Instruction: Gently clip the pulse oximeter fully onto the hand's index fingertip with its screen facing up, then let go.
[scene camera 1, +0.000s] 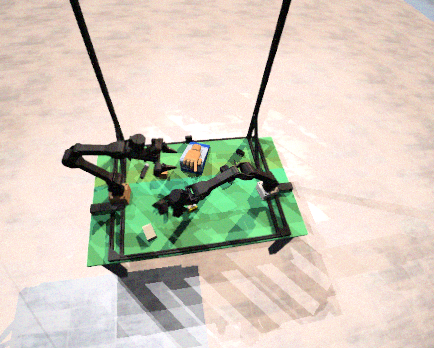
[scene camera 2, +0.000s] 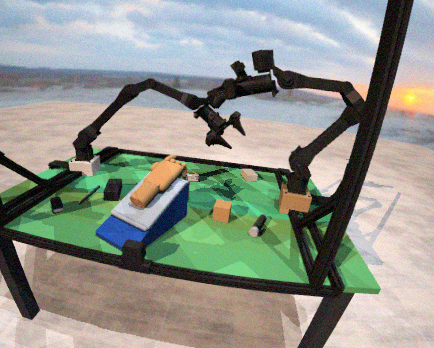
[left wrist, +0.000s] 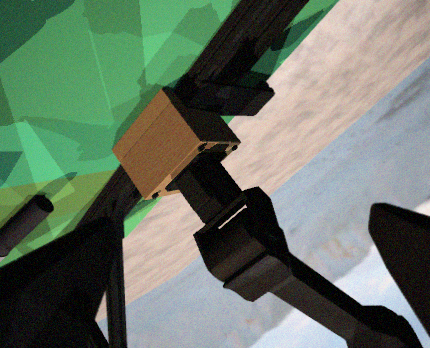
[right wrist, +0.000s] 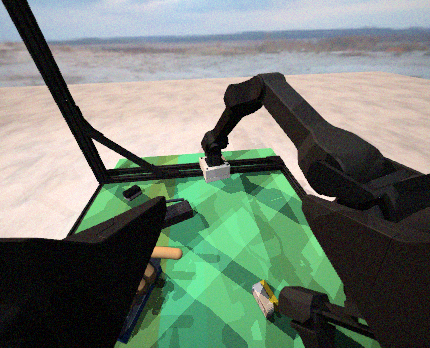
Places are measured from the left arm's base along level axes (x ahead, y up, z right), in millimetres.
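Pixels of known places: left gripper, between the fingertips: (scene camera 2: 238, 142) (left wrist: 242, 223); right gripper, between the fingertips: (scene camera 1: 176, 159) (scene camera 2: 210, 93) (right wrist: 233, 202); left arm's base, origin of its link: (scene camera 1: 268, 186) (scene camera 2: 84, 158) (right wrist: 214, 161); right arm's base, origin of its link: (scene camera 1: 118, 190) (scene camera 2: 296, 190) (left wrist: 196, 169).
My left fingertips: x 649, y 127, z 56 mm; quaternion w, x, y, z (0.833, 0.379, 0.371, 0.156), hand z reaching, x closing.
Ahead of a thing's pixels: the offset from my left fingertips to its middle.
The small white pulse oximeter with a yellow strip {dz -14, dx -177, dy -170 mm} (scene camera 1: 192, 207) (scene camera 2: 192, 177) (right wrist: 264, 299) lies on the table, apart from the hand; which way its screen faces is unclear. The tan hand (scene camera 1: 194, 156) (scene camera 2: 159, 181) rests on a blue and white wedge (scene camera 1: 185, 164) (scene camera 2: 175, 205). Its extended index finger (right wrist: 169, 252) shows in the right wrist view, with nothing on it. My left gripper (scene camera 2: 237, 140) is open and empty, above the table. My right gripper (scene camera 1: 175, 160) (right wrist: 233, 202) is open and empty, raised beside the hand in scene camera 1.
An orange block {dz +268, dx -85, dy -160 mm} (scene camera 1: 164, 173) (scene camera 2: 222, 211) and a dark cylinder {dz +328, dx +22, dy -172 mm} (scene camera 1: 144, 171) (scene camera 2: 257, 226) (left wrist: 25, 225) lie right of the wedge in scene camera 2. A pale block {dz -72, dx +87, dy -170 mm} (scene camera 1: 149, 232) (scene camera 2: 249, 175) lies behind. A black block {dz +136, dx -466, dy -168 mm} (scene camera 2: 112, 189) (right wrist: 178, 214) and pen {dz +163, dx -546, dy -181 mm} (scene camera 2: 90, 194) lie left.
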